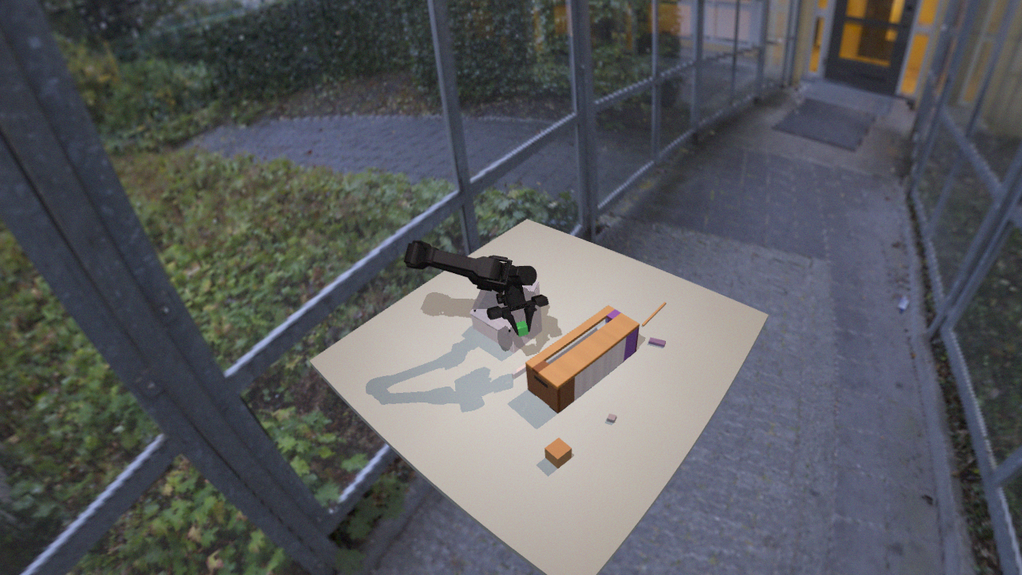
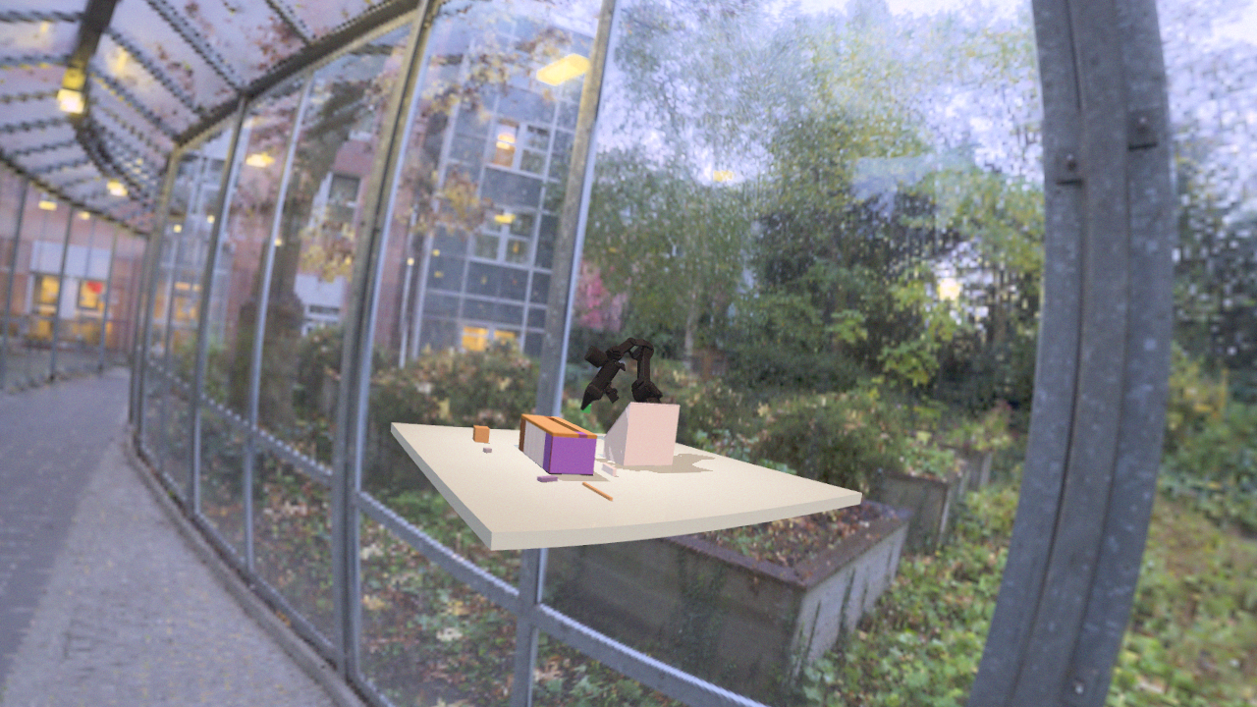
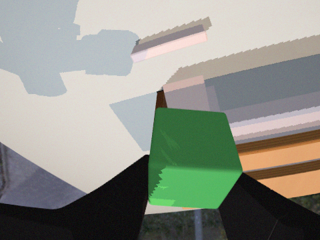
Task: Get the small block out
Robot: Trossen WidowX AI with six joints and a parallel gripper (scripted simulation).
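My gripper tip is now 1 cm past the green block, 1 cm to the right of it and 1 cm below it. Also, from my gripper tip: box (12 cm ahead, 12 cm to the left, 11 cm below); purple flat piece (29 cm ahead, 38 cm to the left, 17 cm below); orange cube (31 cm ahead, 21 cm to the right, 14 cm below).
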